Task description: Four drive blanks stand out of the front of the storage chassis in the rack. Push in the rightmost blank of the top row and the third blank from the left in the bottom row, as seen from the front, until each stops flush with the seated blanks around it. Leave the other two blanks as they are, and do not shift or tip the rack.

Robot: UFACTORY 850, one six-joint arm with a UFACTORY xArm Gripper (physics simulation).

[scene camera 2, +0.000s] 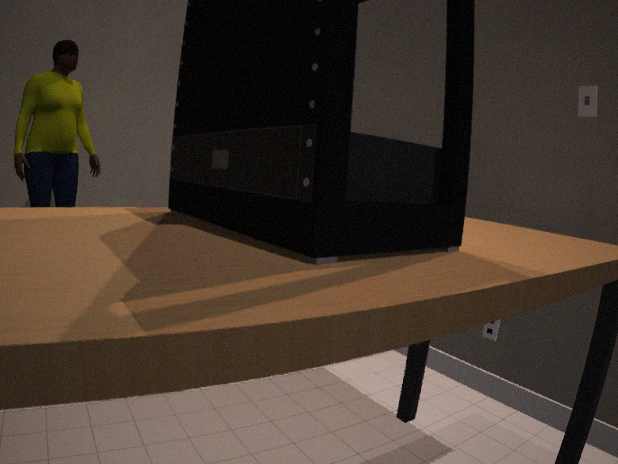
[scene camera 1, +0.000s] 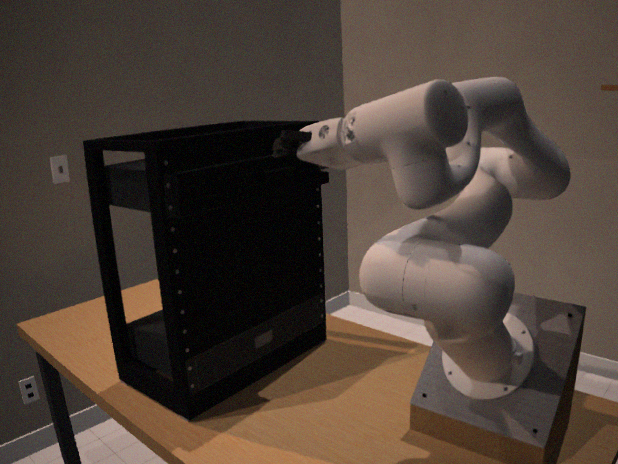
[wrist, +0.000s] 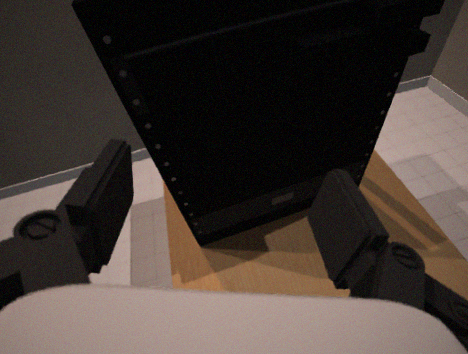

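Note:
The black rack (scene camera 1: 162, 260) (scene camera 2: 457, 100) (wrist: 115, 56) stands upright on the table. The storage chassis (scene camera 1: 127, 185) sits in its upper part; its side shows through the rack's open side in scene camera 1. Its front is almost black, so the single drive blanks, and which ones stand out, cannot be made out. A dark projection (scene camera 1: 324, 177) (wrist: 420, 42) sticks out at the front's upper right. My gripper (scene camera 1: 290, 143) (wrist: 229, 181) is open and empty, in front of the rack's upper part. Whether a finger touches anything cannot be told. The gripper does not show in scene camera 2.
A grey panel with a pale label (scene camera 1: 264, 339) (scene camera 2: 220, 159) (wrist: 282, 198) spans the rack's bottom. The wooden table (scene camera 1: 350, 380) (scene camera 2: 60, 270) (wrist: 280, 260) extends in front of it. The arm's grey base block (scene camera 1: 545, 360) stands at right in scene camera 1. A person (scene camera 2: 54, 112) stands beyond the table.

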